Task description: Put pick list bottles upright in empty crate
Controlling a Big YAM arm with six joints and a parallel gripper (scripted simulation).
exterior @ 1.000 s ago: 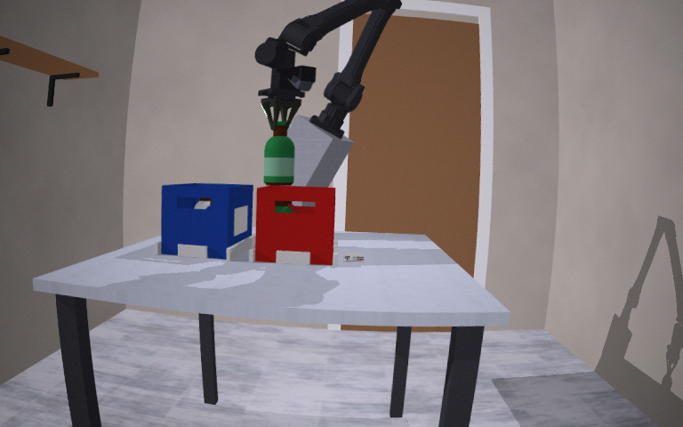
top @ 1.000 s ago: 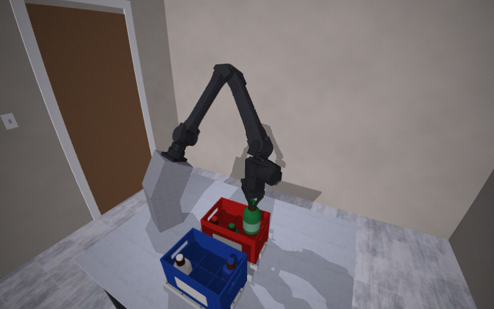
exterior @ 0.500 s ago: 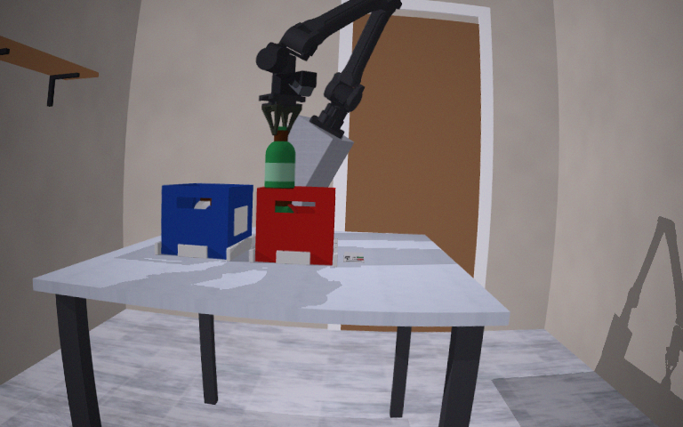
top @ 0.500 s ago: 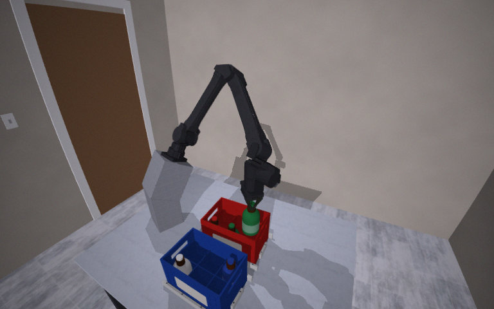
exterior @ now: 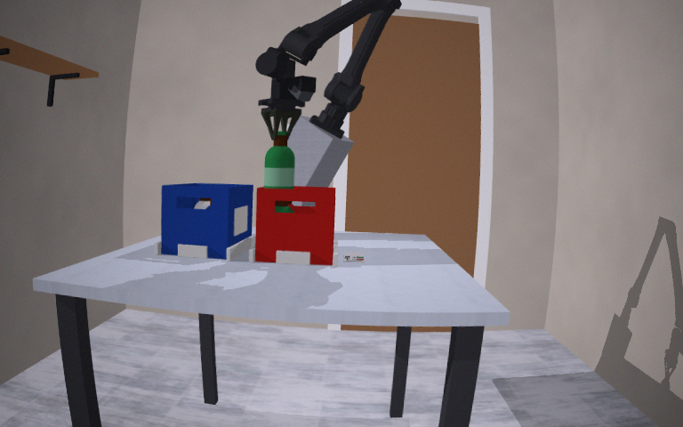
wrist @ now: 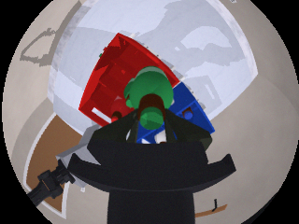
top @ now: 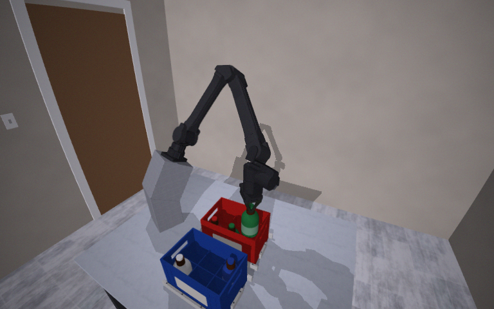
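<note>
The red crate lies 9 cm behind my hand, 4 cm to the left of it and 22 cm below it. Round my hand: blue crate 8 cm behind, 20 cm to the right, 22 cm below; then red-label bottle 18 cm behind, 1 cm to the right, 21 cm below; then blue bottle 1 cm ahead, 16 cm to the right, 21 cm below.
</note>
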